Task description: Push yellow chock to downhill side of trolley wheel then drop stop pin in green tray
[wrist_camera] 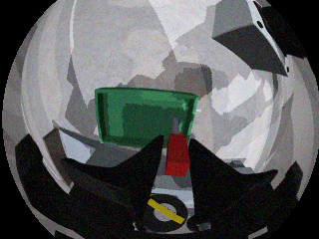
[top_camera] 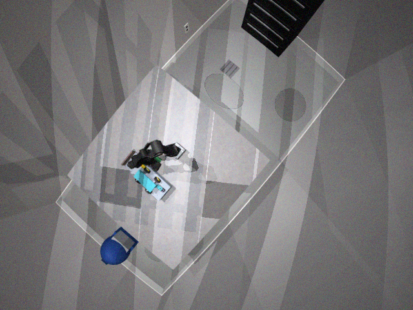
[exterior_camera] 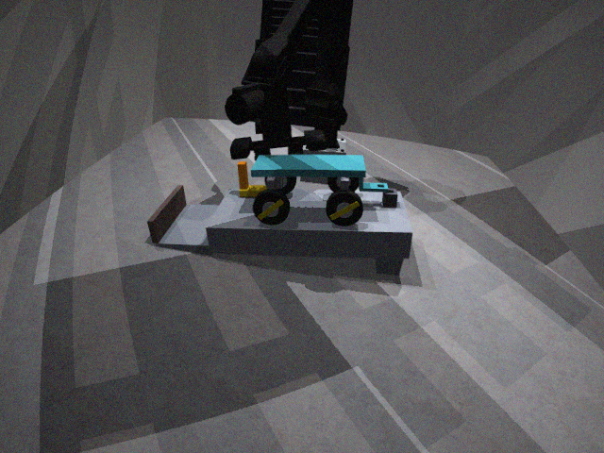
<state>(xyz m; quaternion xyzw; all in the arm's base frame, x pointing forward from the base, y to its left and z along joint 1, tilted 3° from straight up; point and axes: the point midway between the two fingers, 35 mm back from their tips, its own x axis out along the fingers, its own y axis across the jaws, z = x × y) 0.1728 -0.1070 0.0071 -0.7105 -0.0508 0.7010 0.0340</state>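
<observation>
The green tray lies 30 mm to the right of my gripper tip and 60 mm below it. From my gripper tip the other things lie so: grey ramp 150 mm ahead, 50 mm to the left; yellow chock 80 mm ahead, 50 mm to the right, 30 mm above; red-headed stop pin right at my gripper tip.
</observation>
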